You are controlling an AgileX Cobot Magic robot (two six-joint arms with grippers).
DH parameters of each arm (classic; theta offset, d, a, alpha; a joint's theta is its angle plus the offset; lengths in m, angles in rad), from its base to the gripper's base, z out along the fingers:
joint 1: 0 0.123 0 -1.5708
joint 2: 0.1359 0 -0.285 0
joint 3: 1.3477 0 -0.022 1.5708
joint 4: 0 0.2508 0 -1.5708
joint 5: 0 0 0.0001 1.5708
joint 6: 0 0.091 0 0
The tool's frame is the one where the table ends.
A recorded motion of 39 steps. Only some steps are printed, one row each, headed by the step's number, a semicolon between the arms.
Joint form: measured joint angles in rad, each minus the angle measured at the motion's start. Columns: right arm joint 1, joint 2, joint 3, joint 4, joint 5, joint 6; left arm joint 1, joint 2, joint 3, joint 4, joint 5, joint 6.
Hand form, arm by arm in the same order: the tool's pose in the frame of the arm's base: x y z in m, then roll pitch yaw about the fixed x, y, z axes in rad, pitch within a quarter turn. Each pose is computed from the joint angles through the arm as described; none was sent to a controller.
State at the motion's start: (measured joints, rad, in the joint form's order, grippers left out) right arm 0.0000 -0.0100 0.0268 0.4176 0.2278 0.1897; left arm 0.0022 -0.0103 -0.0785 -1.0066 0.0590 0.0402
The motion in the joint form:
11: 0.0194 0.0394 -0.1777 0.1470 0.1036 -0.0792; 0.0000 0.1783 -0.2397 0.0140 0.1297 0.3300
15: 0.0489 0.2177 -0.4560 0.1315 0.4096 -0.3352; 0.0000 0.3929 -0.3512 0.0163 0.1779 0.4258
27: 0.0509 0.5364 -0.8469 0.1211 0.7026 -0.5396; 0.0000 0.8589 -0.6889 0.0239 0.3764 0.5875
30: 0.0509 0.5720 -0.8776 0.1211 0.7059 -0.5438; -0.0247 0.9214 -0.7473 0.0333 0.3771 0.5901
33: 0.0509 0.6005 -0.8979 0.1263 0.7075 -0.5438; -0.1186 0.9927 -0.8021 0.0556 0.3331 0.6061
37: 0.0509 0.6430 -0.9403 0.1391 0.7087 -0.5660; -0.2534 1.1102 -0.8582 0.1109 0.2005 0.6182
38: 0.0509 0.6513 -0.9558 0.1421 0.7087 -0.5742; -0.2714 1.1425 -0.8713 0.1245 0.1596 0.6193
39: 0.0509 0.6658 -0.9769 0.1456 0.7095 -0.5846; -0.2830 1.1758 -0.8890 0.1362 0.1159 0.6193
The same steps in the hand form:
11: 0.0487 0.0168 0.2367 1.6891 0.9043 1.8588; 0.0557 -0.0143 0.3005 -1.3380 0.9650 -1.5353
15: 0.0462 0.0306 0.2943 2.1439 1.1134 2.4701; 0.0873 -0.0177 0.3198 -1.5655 1.0601 -1.7615
27: 0.0716 0.0412 0.3739 2.7300 1.0986 -3.0769; 0.1756 -0.0316 0.3631 -2.1164 1.1147 -2.4363
30: 0.0782 0.0416 0.3801 2.7385 1.0925 -3.0659; 0.1899 -0.0361 0.3707 -2.1423 1.1194 -2.4855
33: 0.0839 0.0423 0.3839 2.7283 1.0831 -3.0723; 0.2055 -0.0526 0.3762 -2.1907 1.1535 -2.5911
37: 0.0918 0.0435 0.3931 2.7418 1.0911 -3.0457; 0.2324 -0.0785 0.3738 -2.3038 1.2147 -2.7304
38: 0.0929 0.0437 0.3970 2.7513 1.1016 -3.0327; 0.2408 -0.0823 0.3721 -2.3315 1.2307 -2.7443
39: 0.0952 0.0441 0.4020 2.7645 1.1116 -3.0149; 0.2500 -0.0848 0.3717 -2.3439 1.2498 -2.7354

